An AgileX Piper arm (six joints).
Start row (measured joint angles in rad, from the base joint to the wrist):
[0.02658 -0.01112 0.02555 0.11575 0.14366 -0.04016]
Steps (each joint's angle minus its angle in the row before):
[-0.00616 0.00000 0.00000 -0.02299 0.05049 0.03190]
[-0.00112 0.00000 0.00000 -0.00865 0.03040 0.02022]
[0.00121 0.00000 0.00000 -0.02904 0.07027 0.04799]
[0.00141 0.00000 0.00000 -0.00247 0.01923 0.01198]
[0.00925 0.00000 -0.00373 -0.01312 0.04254 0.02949]
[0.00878 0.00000 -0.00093 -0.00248 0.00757 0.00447]
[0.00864 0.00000 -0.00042 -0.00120 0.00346 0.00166]
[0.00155 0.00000 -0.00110 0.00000 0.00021 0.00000]
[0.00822 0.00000 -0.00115 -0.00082 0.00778 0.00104]
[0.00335 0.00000 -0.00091 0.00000 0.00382 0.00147]
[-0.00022 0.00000 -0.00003 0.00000 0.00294 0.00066]
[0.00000 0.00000 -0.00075 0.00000 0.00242 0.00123]
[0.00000 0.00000 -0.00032 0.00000 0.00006 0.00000]
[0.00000 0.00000 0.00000 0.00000 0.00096 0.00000]
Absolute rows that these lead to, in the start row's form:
[0.02042 -0.01112 0.02555 0.09276 0.19415 -0.00826]
[0.01930 -0.01112 0.02555 0.08411 0.22455 0.01196]
[0.02051 -0.01112 0.02555 0.05507 0.29482 0.05995]
[0.02192 -0.01112 0.02555 0.05260 0.31405 0.07193]
[0.03117 -0.01112 0.02182 0.03948 0.35659 0.10142]
[0.03995 -0.01112 0.02089 0.03700 0.36416 0.10589]
[0.04859 -0.01112 0.02047 0.03580 0.36762 0.10755]
[0.05014 -0.01112 0.01937 0.03580 0.36783 0.10755]
[0.05836 -0.01112 0.01822 0.03498 0.37561 0.10859]
[0.06171 -0.01112 0.01731 0.03498 0.37943 0.11006]
[0.06149 -0.01112 0.01728 0.03498 0.38237 0.11072]
[0.06149 -0.01112 0.01653 0.03498 0.38479 0.11195]
[0.06149 -0.01112 0.01621 0.03498 0.38485 0.11195]
[0.06149 -0.01112 0.01621 0.03498 0.38581 0.11195]

